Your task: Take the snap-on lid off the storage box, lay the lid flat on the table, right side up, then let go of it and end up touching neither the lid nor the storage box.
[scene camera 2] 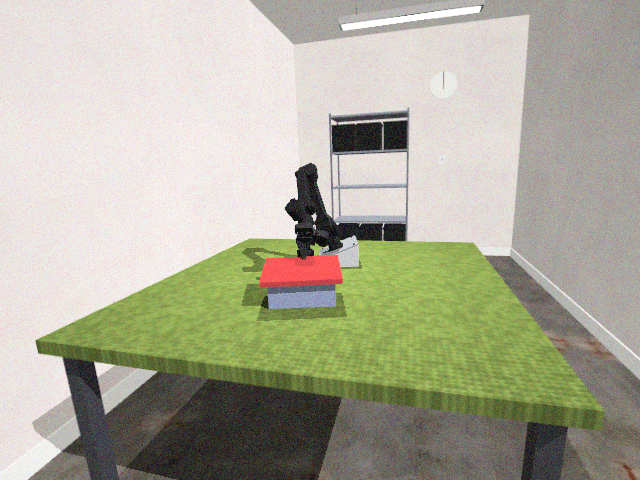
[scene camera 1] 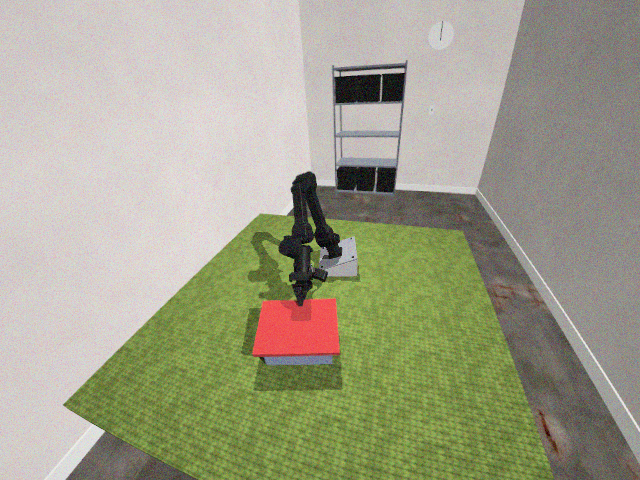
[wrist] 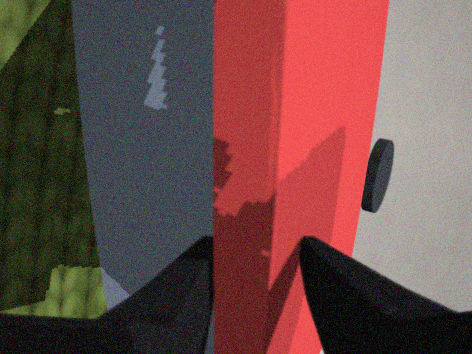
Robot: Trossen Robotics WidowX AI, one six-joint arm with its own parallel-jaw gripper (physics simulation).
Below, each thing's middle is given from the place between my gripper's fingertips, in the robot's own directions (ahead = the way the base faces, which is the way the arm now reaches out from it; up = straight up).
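There's the red lid (scene camera 1: 285, 329), and it's 1 cm below my hand and 7 cm ahead of it.
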